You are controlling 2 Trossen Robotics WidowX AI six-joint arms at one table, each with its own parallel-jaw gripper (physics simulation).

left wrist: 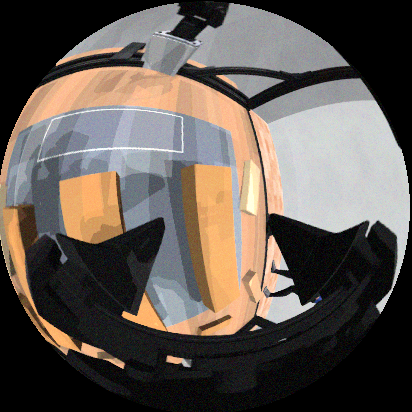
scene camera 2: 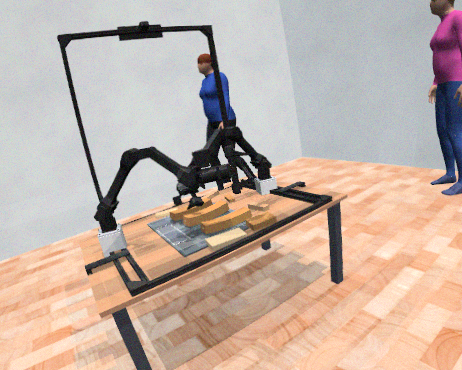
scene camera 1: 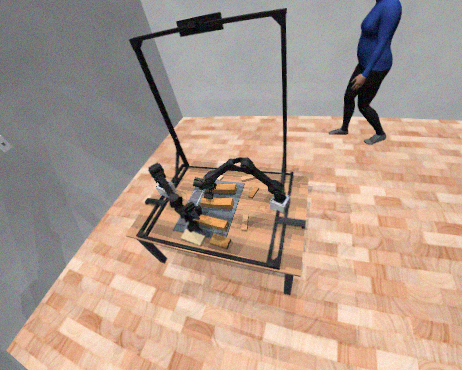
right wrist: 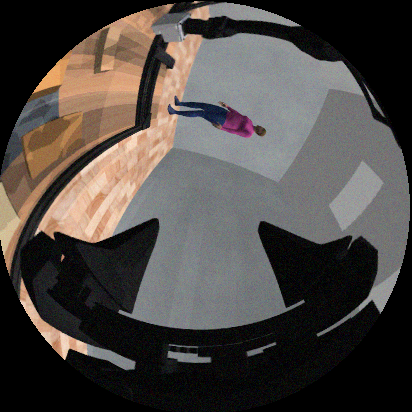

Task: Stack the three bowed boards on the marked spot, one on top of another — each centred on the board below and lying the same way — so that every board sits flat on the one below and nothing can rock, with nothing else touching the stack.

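Frame: origin at the left arm's base, x ahead, y right, z down, level; centimetres.
Seen in the pictures: left gripper, between the fingertips: (left wrist: 217, 220) (scene camera 2: 183, 202); right gripper, between the fingertips: (scene camera 2: 253, 165) (scene camera 1: 200, 225) (right wrist: 210, 225); left arm's base, origin of its link: (scene camera 2: 264, 178) (scene camera 1: 280, 198); right arm's base, origin of its link: (scene camera 2: 109, 229).
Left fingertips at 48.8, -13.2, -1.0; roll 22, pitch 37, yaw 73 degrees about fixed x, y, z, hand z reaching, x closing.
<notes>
Pixels of each thing's top centre, then the offset from my left fingertips to it, as dx, dy, dz. "*": a spot on its surface instead. Level surfaces: height alone.
- grey mat, height of its surface: dz +8.6
- white outline, a spot on its surface: (left wrist: 183, 135) * +12.8, -2.7, +8.6
- brown-orange block, centre of its top: (right wrist: 56, 138) (scene camera 2: 260, 217) (scene camera 1: 219, 240) -30.1, -29.6, +5.5
Three orange bowed boards lie side by side and apart on the grey mat (left wrist: 205, 140): an upper one in scene camera 1 (scene camera 1: 226, 188) (left wrist: 217, 240), a middle one (scene camera 1: 222, 203) (left wrist: 90, 202) and a lower one (scene camera 1: 215, 222) (scene camera 2: 226, 221) (left wrist: 15, 232). The marked spot, a white outline (left wrist: 183, 135), lies on the mat beyond their ends in the left wrist view, with no board in it. My left gripper (scene camera 1: 204, 190) (scene camera 2: 186, 201) (left wrist: 217, 220) is open and empty above the mat, near the upper board. My right gripper (scene camera 1: 193, 221) (scene camera 2: 241, 186) (right wrist: 210, 225) is open and empty, pointing sideways near the lower board.
A cream block (scene camera 1: 193, 237) (scene camera 2: 226, 238) and a brown-orange block (scene camera 1: 220, 242) (scene camera 2: 261, 221) (right wrist: 52, 145) lie by the table's front edge. Small blocks (scene camera 1: 253, 192) (scene camera 1: 245, 222) lie right of the mat. A cream block (left wrist: 249, 187) lies beyond the upper board. The arms cross in scene camera 2.
</notes>
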